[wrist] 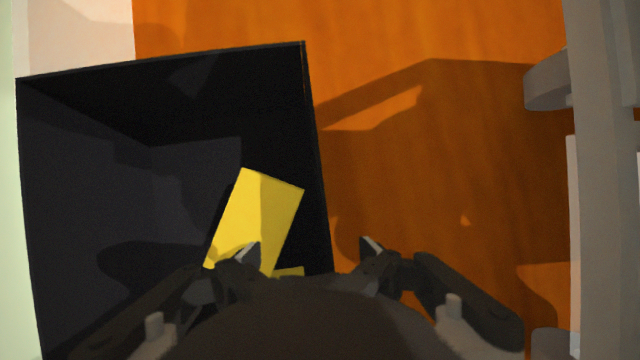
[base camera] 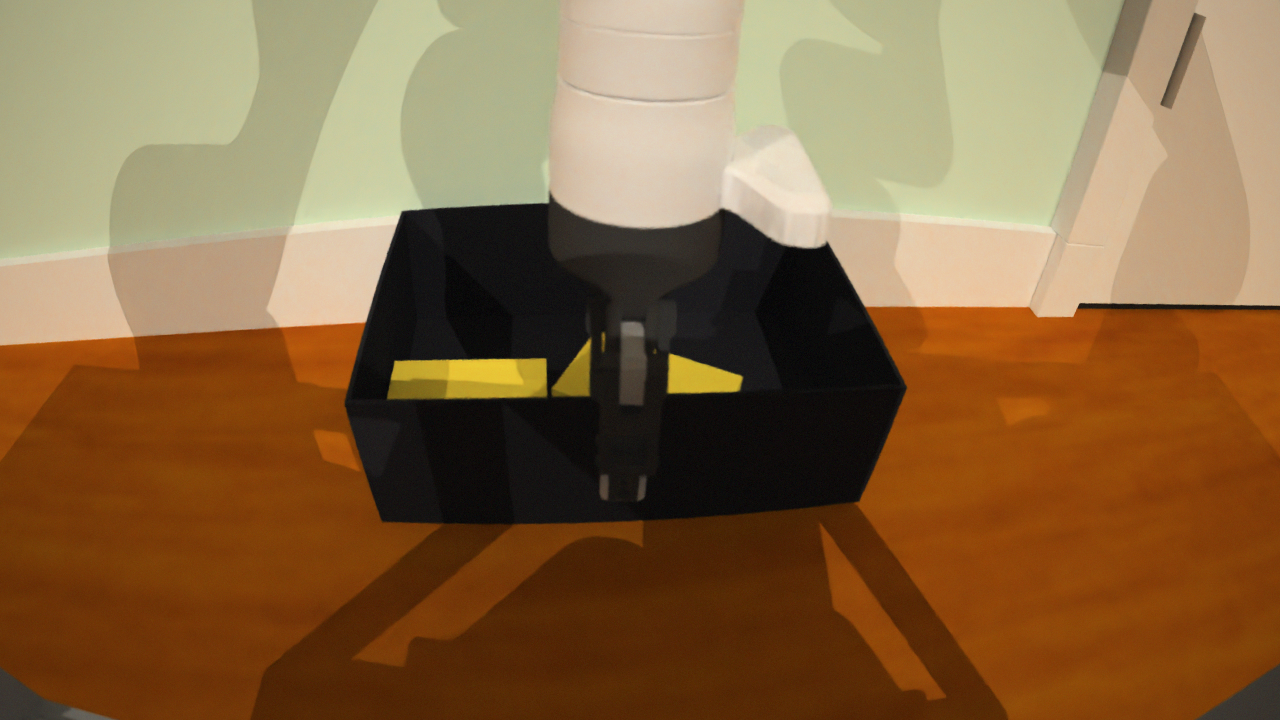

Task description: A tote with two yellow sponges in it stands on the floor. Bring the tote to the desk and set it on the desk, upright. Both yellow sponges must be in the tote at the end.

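Frame: origin at the arm's base, x ahead, y left, z up, level; metres.
Seen in the pictures: gripper, fingertip midpoint: (wrist: pixel 310 250) (base camera: pixel 622 429).
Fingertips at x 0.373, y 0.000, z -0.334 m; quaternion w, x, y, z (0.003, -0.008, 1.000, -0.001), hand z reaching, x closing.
A point is followed by its place in that frame.
The black tote (base camera: pixel 519 461) @(x 0.351, y 0.053, z -0.340 m) (wrist: pixel 175 105) @(x 0.506, y -0.137, z -0.354 m) stands upright on the floor by the wall. One yellow sponge (base camera: pixel 702 374) @(x 0.437, y -0.049, z -0.348 m) (wrist: pixel 260 215) @(x 0.420, y -0.028, z -0.348 m) lies turned at an angle inside, near the tote's near wall. The other yellow sponge (base camera: pixel 469 377) @(x 0.424, y 0.094, z -0.348 m) (wrist: pixel 290 272) @(x 0.398, y 0.043, z -0.382 m) lies left of it in the base camera view; a sliver of it shows in the wrist view. My gripper (base camera: pixel 623 485) @(x 0.373, y 0.000, z -0.334 m) (wrist: pixel 310 250) @(x 0.373, y 0.000, z -0.334 m) is open and empty, over the tote's near wall. One finger is outside in front of that wall, the other on the inner side; the inner fingertip is hidden in the base camera view. The desk does not show.
A green wall (base camera: pixel 340 161) @(x 0.547, y 0.214, z -0.257 m) with a pale baseboard (base camera: pixel 331 273) @(x 0.531, y 0.230, z -0.347 m) (wrist: pixel 80 40) @(x 0.589, y -0.197, z -0.340 m) runs right behind the tote. A pale door or cabinet front (base camera: pixel 1190 205) @(x 0.637, y -0.595, z -0.253 m) is at the right in the base camera view. My grey base frame (wrist: pixel 595 200) is at the right of the wrist view.
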